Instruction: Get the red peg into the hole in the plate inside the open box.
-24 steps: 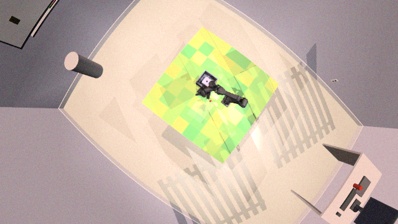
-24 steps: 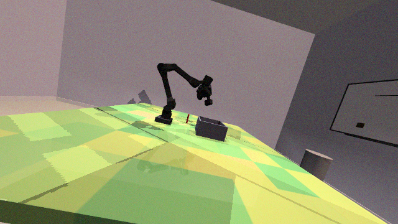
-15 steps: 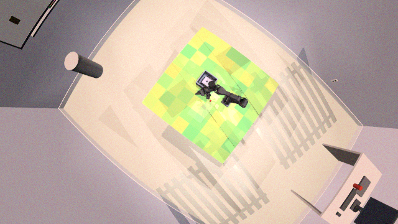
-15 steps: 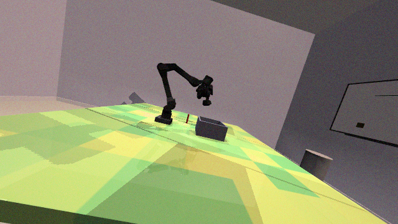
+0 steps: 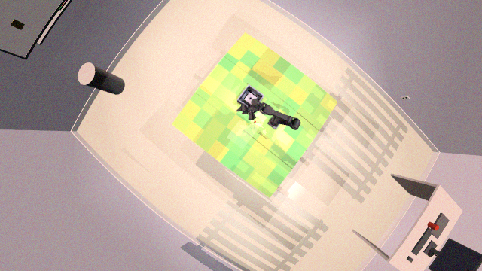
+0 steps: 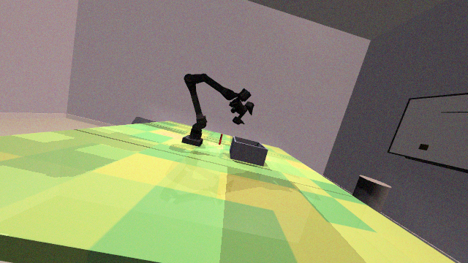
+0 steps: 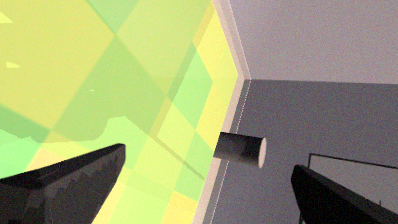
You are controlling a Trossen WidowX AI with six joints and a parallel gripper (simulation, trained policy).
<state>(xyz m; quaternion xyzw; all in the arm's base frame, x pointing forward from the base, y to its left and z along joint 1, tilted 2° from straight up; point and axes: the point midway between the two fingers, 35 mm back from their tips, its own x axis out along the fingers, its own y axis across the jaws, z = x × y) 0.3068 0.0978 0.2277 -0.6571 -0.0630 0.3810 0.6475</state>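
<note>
My gripper tip is now 190 mm above the red peg, 160 mm past it and 20 mm to the left of it. The rest, counted from my gripper tip: dark box: 200 mm to the right, 200 mm below, 10 mm behind; pale plate: 200 mm to the right, 180 mm below, 10 mm behind.
</note>
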